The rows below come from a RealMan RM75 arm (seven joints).
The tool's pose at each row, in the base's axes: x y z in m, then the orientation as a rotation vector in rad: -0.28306 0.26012 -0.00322 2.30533 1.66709 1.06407; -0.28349 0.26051 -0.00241 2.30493 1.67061 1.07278; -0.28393 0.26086 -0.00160 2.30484 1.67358 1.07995; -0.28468 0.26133 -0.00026 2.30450 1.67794 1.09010; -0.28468 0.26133 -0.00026 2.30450 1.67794 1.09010; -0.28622 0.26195 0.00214 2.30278 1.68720 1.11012; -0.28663 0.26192 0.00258 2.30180 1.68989 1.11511; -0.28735 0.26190 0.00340 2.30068 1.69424 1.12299; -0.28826 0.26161 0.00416 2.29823 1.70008 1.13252; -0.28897 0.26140 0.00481 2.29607 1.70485 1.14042
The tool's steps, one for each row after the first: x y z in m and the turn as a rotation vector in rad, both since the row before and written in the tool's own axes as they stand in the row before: 0.00066 -0.00012 -0.00074 0.00110 0.00703 -0.00001; 0.00062 -0.00011 -0.00075 0.00111 0.00585 0.00013; 0.00094 -0.00016 -0.00129 0.00157 0.00830 0.00001; 0.00000 0.00000 0.00000 0.00000 0.00000 0.00000; 0.00149 -0.00037 -0.00248 0.00300 0.01640 -0.00077; 0.00014 -0.00011 -0.00057 0.00069 0.00412 -0.00064; 0.00030 -0.00019 -0.00103 0.00142 0.00661 -0.00076; 0.00003 -0.00027 -0.00119 0.00149 0.00799 -0.00175; 0.00007 -0.00019 -0.00096 0.00114 0.00659 -0.00150
